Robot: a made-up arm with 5 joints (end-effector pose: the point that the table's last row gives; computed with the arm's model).
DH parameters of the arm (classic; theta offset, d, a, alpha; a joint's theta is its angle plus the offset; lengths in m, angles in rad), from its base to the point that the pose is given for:
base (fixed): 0.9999 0 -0.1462 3.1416
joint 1: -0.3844 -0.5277 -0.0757 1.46
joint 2: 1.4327 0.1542 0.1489 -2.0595
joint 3: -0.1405 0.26 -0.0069 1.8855
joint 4: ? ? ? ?
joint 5: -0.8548 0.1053 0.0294 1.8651
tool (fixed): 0.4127 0.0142 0 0
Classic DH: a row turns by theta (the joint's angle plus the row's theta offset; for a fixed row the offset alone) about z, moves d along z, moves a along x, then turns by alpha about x.
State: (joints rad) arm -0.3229 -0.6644 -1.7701 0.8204 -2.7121
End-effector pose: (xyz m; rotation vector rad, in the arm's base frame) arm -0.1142 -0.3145 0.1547 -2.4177 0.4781 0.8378
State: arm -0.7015 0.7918 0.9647 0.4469 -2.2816
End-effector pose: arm 0.1618 -0.3765 0.5210 -0.7312 -0.3162 -0.8745
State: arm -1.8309 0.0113 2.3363 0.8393 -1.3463
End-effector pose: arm 0.2304 -0.0382 0.4247 1.0246 1.5298 0.0638
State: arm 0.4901 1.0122 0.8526 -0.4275 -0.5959
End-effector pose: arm -0.2516 -0.3372 0.5133 0.9687 1.0323 -2.2983
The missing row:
joint 4: -1.5612 -0.0498 0.0707 -1.6059
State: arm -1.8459 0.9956 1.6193 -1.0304 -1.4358
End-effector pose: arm 0.1535 -0.1673 0.5765 -0.6793 0.5949 1.3837
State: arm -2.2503 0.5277 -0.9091 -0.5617 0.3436
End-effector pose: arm 0.1952 -0.0488 0.3615 -0.1084 0.5390 -2.0259
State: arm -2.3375 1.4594 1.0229 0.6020 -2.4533
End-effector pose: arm 0.1227 0.0955 0.7019 -0.0796 -1.5470 0.2993
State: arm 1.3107 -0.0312 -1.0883 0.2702 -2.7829
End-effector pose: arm -0.3764 -0.0866 0.2173 -0.5462 2.4212 -0.6981
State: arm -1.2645 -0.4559 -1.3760 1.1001 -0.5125
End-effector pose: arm 0.1313 -0.2918 0.2051 -1.0132 -0.2977 -1.1219
